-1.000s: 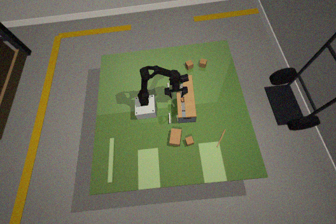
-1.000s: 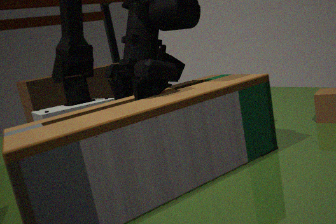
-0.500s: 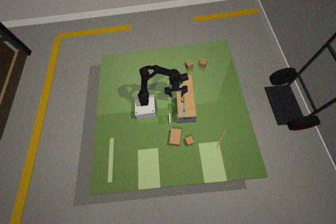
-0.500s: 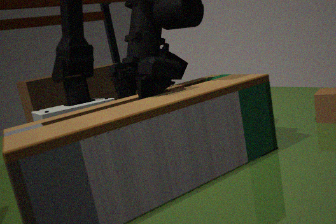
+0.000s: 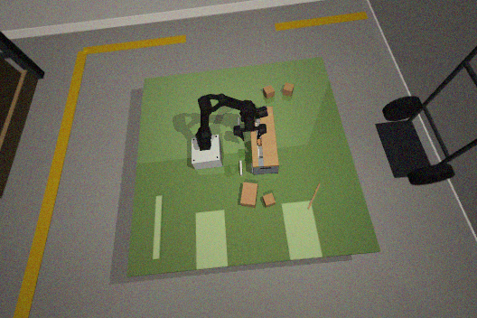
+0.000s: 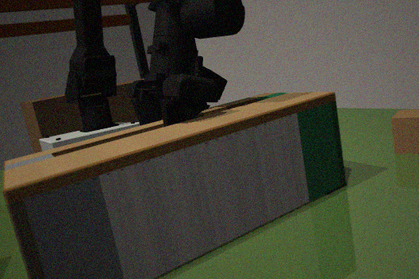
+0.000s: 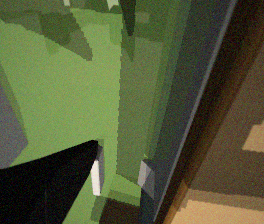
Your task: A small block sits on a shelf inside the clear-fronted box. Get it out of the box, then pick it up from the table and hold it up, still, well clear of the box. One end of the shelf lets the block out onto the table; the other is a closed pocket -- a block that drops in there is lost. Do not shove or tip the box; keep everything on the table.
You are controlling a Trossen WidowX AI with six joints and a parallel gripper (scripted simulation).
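Right now my gripper tip is 5 cm short of the small tan block and 2 cm to the left of it. The rest, counted from my gripper tip: long box (4 cm ahead, 2 cm below); then thin stick (31 cm ahead, 35 cm to the right, 8 cm below).
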